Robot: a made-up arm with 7 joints. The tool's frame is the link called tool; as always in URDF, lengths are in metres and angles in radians.
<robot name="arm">
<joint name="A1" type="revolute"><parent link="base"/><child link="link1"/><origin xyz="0.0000 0.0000 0.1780" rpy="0.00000 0.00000 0.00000"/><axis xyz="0 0 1"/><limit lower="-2.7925" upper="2.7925" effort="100" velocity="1.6"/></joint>
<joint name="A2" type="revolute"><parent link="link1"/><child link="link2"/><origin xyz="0.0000 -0.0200 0.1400" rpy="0.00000 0.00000 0.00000"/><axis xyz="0 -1 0"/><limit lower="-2.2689" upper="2.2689" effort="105" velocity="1"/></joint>
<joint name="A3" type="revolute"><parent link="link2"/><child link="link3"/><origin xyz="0.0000 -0.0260 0.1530" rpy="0.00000 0.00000 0.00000"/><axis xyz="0 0 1"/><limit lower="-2.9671" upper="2.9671" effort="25" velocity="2"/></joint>
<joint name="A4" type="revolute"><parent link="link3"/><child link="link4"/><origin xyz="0.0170 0.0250 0.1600" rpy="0.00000 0.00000 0.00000"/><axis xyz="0 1 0"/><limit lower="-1.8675" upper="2.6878" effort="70" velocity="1.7"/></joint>
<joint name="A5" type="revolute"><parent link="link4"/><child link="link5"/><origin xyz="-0.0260 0.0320 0.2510" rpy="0.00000 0.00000 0.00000"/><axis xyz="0 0 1"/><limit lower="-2.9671" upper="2.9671" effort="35" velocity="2.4"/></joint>
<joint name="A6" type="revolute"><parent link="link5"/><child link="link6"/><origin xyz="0.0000 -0.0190 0.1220" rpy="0.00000 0.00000 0.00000"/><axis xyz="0 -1 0"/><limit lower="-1.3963" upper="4.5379" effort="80" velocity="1.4"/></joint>
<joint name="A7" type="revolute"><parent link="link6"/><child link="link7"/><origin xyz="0.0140 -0.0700 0.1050" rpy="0.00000 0.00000 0.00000"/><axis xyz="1 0 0"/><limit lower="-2.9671" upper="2.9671" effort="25" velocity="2.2"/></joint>
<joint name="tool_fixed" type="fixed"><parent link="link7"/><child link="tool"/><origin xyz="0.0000 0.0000 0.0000" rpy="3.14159 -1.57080 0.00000"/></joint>
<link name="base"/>
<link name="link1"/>
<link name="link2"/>
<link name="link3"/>
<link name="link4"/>
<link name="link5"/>
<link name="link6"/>
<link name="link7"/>
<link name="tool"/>
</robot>
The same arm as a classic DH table. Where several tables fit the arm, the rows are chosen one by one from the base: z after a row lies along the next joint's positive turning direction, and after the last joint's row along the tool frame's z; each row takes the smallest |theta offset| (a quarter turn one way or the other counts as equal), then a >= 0, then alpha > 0; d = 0 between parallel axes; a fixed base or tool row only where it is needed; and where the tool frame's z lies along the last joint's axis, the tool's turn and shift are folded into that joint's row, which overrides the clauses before.
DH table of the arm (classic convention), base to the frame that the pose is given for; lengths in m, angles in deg. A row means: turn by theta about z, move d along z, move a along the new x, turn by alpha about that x. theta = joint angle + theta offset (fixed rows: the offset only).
A1: a 0.0000, alpha 90.00, d 0.3180, theta offset 0.00
A2: a 0.0000, alpha -90.00, d 0.0460, theta offset 0.00
A3: a 0.0170, alpha -90.00, d 0.3130, theta offset 0.00
A4: a -0.0260, alpha 90.00, d 0.0570, theta offset 0.00
A5: a 0.0000, alpha 90.00, d 0.3730, theta offset 0.00
A6: a 0.1050, alpha 90.00, d 0.0890, theta offset 90.00
A7: a 0.0000, alpha 0.00, d 0.0140, theta offset 0.00
Joint limits (deg, base to tool): -160.00..160.00 -130.00..130.00 -170.00..170.00 -107.00..154.00 -170.00..170.00 -80.00..260.00 -170.00..170.00

